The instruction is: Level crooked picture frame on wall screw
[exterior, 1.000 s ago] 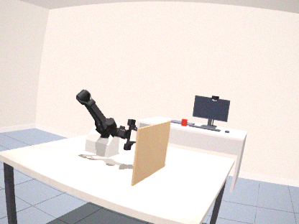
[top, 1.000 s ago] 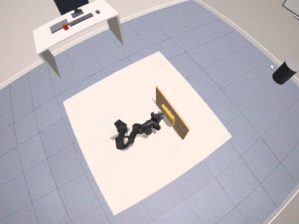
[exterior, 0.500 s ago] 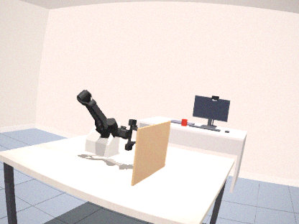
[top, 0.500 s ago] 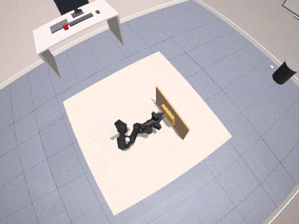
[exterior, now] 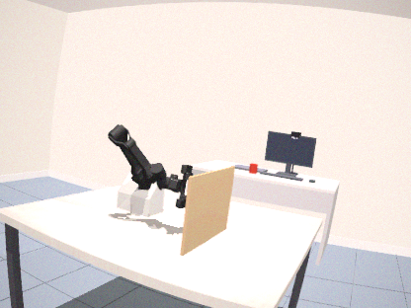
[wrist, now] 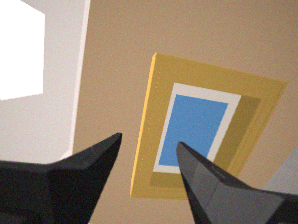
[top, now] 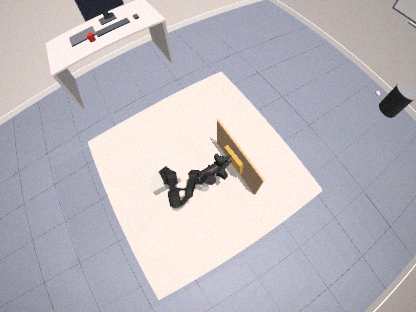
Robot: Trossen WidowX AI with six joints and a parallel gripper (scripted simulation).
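Right now my gripper tip is 5 cm above the picture frame and 3 cm short of it. Also, from my gripper tip: wall board 6 cm below, 4 cm ahead, 1 cm to the right.
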